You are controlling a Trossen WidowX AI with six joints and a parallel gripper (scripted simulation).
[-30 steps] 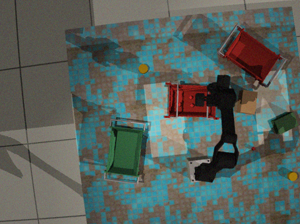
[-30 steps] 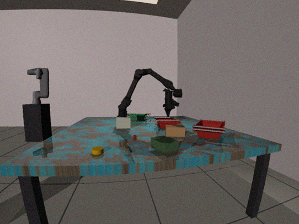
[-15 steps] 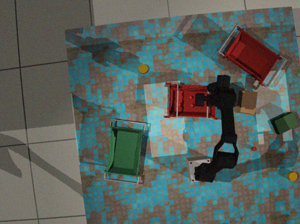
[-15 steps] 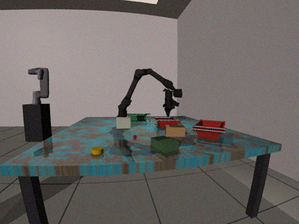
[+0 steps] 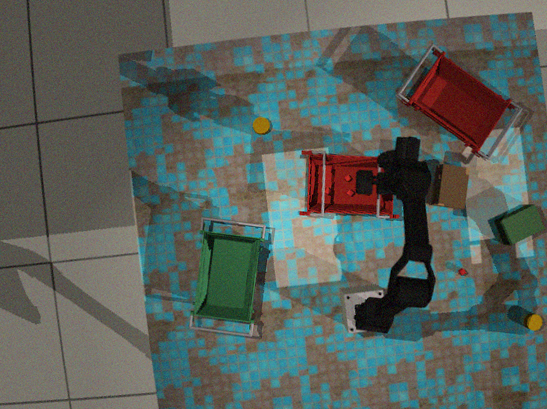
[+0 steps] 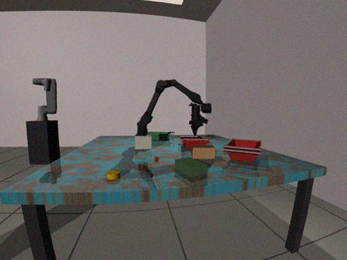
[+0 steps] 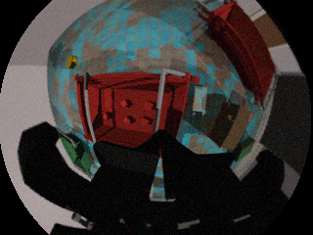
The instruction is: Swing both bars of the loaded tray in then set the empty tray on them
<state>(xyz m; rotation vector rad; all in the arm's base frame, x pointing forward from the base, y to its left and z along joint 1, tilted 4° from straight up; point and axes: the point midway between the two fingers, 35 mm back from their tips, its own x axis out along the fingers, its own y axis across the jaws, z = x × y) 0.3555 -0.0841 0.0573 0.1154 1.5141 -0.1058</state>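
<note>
My gripper tip is now 210 mm past the green tray, 470 mm to the right of it and 50 mm above it. The rest, counted from my gripper tip: tan box 20 mm behind, 210 mm to the right, 60 mm below; small red cube 280 mm behind, 230 mm to the right, 80 mm below; green block 160 mm behind, 420 mm to the right, 70 mm below.
</note>
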